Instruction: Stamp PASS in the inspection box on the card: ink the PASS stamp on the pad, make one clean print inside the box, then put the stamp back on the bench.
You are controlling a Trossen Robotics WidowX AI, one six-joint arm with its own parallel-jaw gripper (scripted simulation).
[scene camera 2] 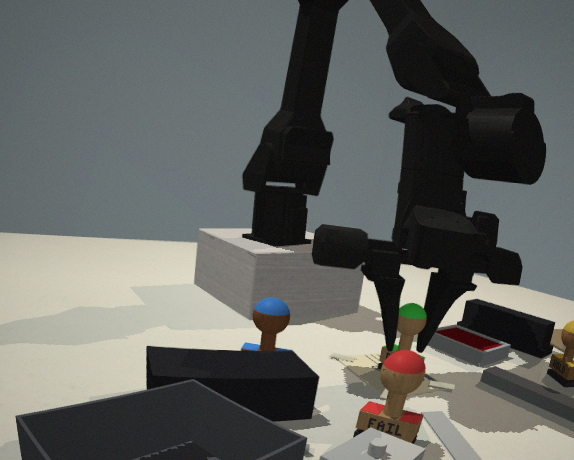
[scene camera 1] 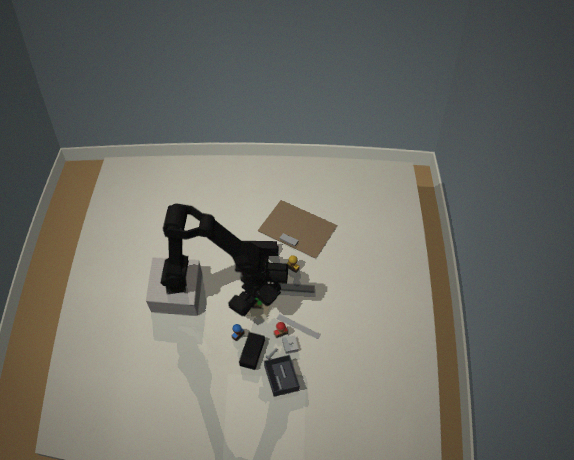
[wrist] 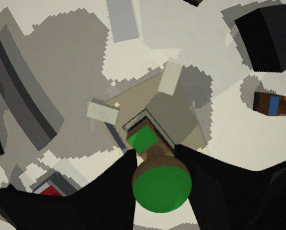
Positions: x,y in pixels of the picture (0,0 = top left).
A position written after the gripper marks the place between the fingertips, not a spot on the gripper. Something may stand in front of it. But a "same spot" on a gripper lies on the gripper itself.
The gripper shows in scene camera 2, in scene camera 1 and in the wrist view (155,153). A dark tray shows in scene camera 2 and in scene camera 1; in the wrist view it is out of frame. The same spot on the gripper: (scene camera 1: 266,293) is (scene camera 2: 439,217). One and the same spot on the dark tray: (scene camera 2: 187,413) is (scene camera 1: 264,365).
